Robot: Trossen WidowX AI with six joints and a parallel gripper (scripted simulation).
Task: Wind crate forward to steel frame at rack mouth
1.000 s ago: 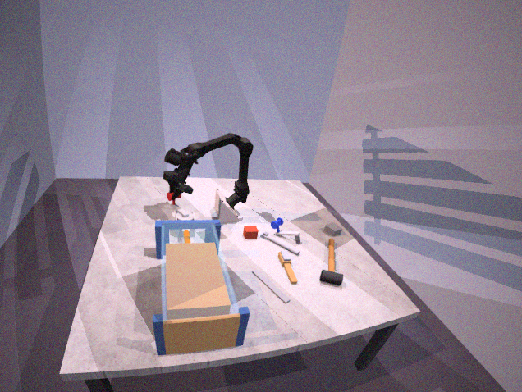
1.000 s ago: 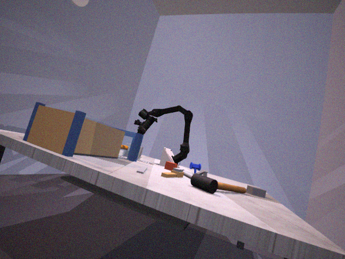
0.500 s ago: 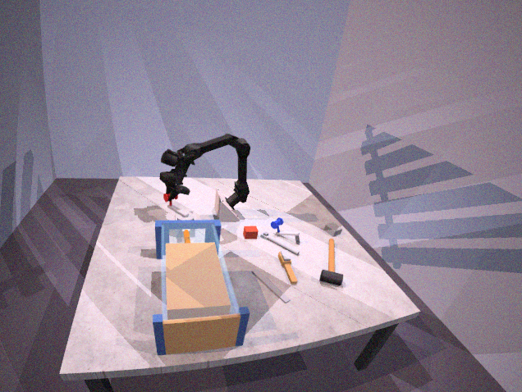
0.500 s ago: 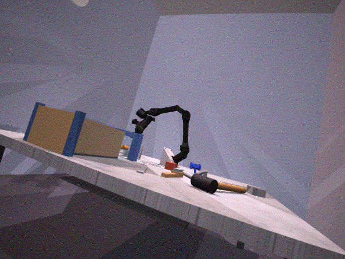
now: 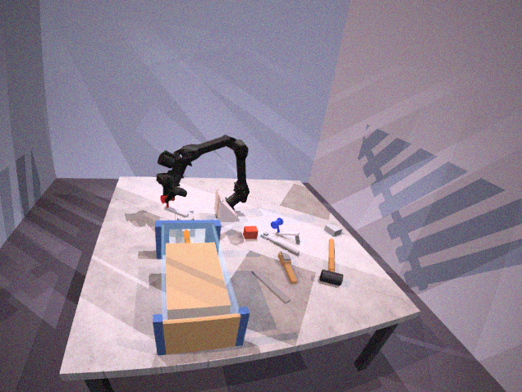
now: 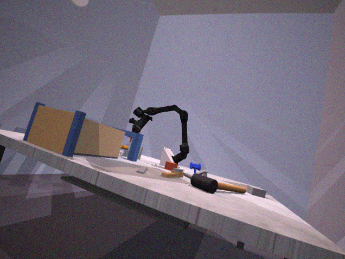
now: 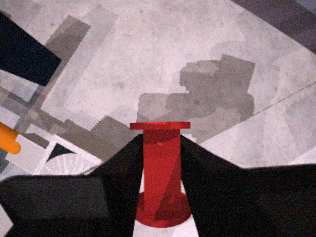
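The winch handle lies 1 cm ahead of my gripper tip, 5 cm to the left of it and 3 cm below it. Round my gripper tip: red winch handle grip 1 cm behind, 1 cm to the left; then pale winch body 3 cm ahead, 9 cm to the left, 10 cm below; then clear-panelled cubby 45 cm ahead, 13 cm to the left, 2 cm below.
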